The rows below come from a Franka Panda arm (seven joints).
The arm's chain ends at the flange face. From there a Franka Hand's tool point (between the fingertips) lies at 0.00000 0.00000 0.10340 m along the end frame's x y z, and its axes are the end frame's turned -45 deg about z.
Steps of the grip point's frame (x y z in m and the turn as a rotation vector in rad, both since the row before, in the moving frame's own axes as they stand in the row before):
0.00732 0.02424 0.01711 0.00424 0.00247 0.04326
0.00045 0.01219 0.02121 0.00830 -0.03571 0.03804
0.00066 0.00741 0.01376 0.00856 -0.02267 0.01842
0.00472 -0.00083 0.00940 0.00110 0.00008 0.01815
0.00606 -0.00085 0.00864 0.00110 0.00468 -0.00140
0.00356 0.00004 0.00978 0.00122 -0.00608 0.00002
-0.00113 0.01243 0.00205 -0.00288 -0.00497 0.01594
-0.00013 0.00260 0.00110 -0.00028 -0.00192 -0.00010
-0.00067 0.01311 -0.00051 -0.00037 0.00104 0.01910
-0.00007 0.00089 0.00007 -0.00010 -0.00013 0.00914
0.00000 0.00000 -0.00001 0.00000 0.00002 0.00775
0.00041 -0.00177 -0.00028 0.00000 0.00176 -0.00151
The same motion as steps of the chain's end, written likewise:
0.02244 0.01246 0.01711 0.00474 -0.00125 0.04326
0.01219 0.00636 0.02128 -0.01938 -0.03112 0.03804
0.00800 0.00376 0.01379 -0.00998 -0.02208 0.01842
0.00282 -0.00384 0.00940 0.00083 -0.00072 0.01815
0.00342 -0.00446 0.00864 0.00409 0.00253 -0.00140
0.00308 -0.00284 0.00978 -0.00344 -0.00516 0.00002
0.00815 0.00902 0.00205 -0.00555 -0.00148 0.01594
0.00187 0.00177 0.00110 -0.00156 -0.00116 -0.00010
0.00869 0.00979 -0.00051 0.00047 0.00100 0.01910
0.00058 0.00066 0.00007 -0.00016 -0.00002 0.00914
0.00000 0.00000 -0.00001 0.00001 0.00001 0.00775
-0.00109 -0.00141 -0.00028 0.00124 0.00124 -0.00151

